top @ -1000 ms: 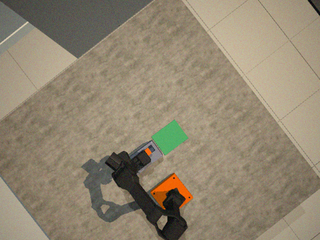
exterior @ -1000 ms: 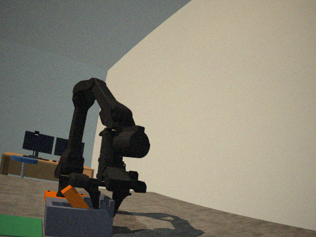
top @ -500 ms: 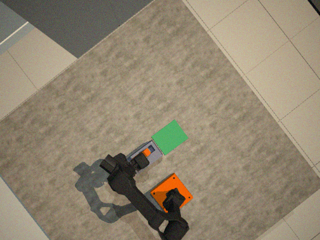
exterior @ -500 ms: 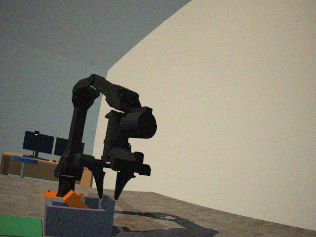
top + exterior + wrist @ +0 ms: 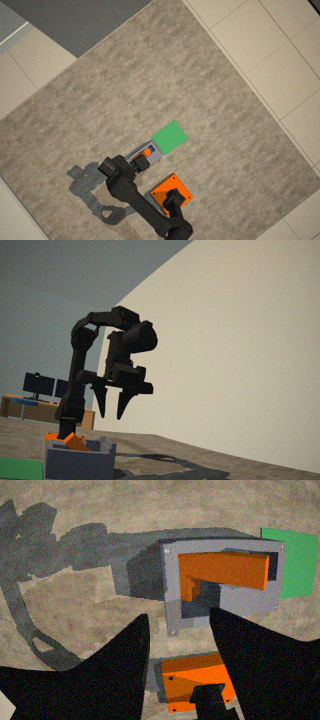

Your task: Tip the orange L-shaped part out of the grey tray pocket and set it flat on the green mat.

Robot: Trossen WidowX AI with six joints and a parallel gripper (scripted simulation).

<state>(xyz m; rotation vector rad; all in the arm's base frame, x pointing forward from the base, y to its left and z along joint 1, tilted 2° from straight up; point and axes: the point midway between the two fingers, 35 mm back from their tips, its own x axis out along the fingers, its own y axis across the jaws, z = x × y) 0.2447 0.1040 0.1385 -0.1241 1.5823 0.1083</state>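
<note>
My gripper tip is 100 mm above the orange L-shaped part and 40 mm to the left of it. Round my gripper tip: green mat 220 mm to the right, 160 mm below, 30 mm ahead.
</note>
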